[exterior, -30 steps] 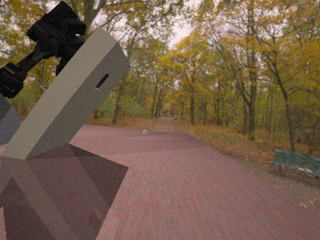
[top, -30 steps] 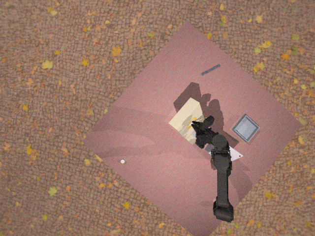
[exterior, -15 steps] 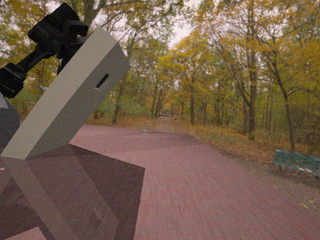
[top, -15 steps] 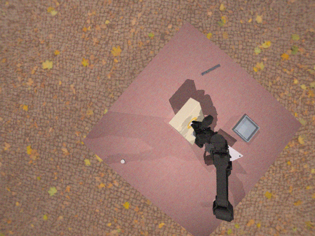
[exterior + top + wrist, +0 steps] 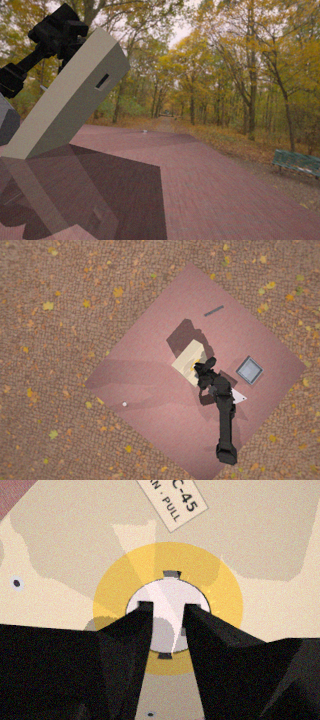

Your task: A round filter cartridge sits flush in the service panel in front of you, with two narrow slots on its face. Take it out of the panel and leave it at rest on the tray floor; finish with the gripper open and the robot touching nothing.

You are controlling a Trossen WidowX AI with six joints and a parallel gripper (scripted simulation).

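The white round filter cartridge is 1 cm below my gripper tip and 1 cm ahead of it. Also, from my gripper tip: small white peg: 56 cm to the left, 24 cm below, 8 cm ahead; grey tray: 38 cm behind, 33 cm to the right, 24 cm below; service panel: 8 cm below, 4 cm behind, 1 cm to the right.
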